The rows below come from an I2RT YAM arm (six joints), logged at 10 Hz.
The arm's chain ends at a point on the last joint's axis. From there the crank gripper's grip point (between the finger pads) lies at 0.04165 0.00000 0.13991 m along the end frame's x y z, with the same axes.
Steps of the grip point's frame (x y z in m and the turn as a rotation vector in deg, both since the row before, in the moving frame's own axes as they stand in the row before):
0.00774, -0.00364, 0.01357, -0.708, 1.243, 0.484
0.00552, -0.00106, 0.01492, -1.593, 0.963, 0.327
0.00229, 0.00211, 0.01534, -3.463, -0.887, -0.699
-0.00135, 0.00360, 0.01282, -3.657, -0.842, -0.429
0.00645, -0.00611, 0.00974, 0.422, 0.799, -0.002
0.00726, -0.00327, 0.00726, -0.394, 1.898, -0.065
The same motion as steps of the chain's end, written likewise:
0.00472, -0.00573, 0.01452, -0.708, 1.243, 0.484
0.00319, -0.00518, 0.01570, -1.593, 0.963, 0.327
0.00441, -0.00587, 0.01495, -3.463, -0.887, -0.699
0.00068, -0.00504, 0.01250, -3.657, -0.842, -0.429
0.00450, -0.00508, 0.01034, 0.422, 0.799, -0.002
0.00265, -0.00418, 0.00872, -0.394, 1.898, -0.065

